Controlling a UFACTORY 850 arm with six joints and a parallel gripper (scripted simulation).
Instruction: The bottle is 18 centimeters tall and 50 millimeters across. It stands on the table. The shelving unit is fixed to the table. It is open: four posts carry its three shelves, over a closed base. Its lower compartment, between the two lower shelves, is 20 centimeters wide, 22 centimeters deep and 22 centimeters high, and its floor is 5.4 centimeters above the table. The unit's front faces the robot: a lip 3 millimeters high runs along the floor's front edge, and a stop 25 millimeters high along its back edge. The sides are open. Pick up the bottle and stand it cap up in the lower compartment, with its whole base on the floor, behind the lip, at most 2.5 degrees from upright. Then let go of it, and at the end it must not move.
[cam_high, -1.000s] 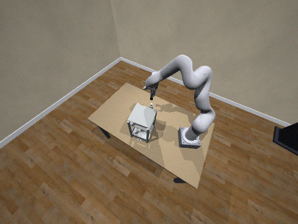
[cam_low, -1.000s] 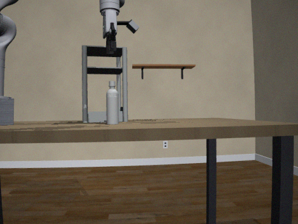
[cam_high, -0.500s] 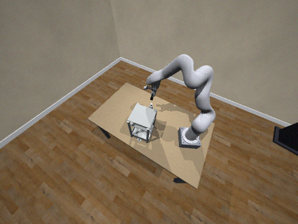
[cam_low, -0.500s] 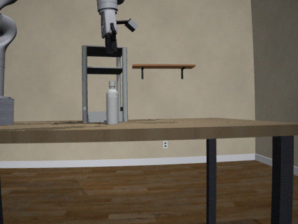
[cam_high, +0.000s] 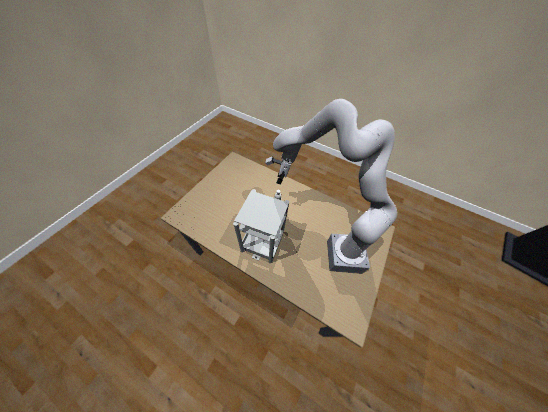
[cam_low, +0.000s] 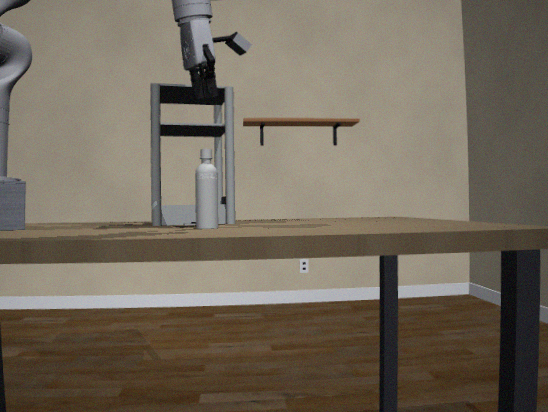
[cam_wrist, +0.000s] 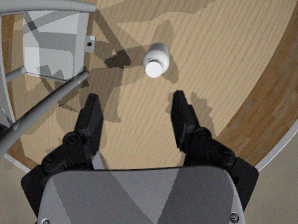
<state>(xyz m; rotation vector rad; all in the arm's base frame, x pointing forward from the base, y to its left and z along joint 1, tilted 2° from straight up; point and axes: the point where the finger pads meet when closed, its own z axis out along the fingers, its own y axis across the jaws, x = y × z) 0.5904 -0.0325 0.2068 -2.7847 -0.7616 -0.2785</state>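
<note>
Right now the white bottle is 20 cm below my hand. The rest, counted from my hand: shelving unit 30 cm to the left, 12 cm below, 11 cm behind.
</note>
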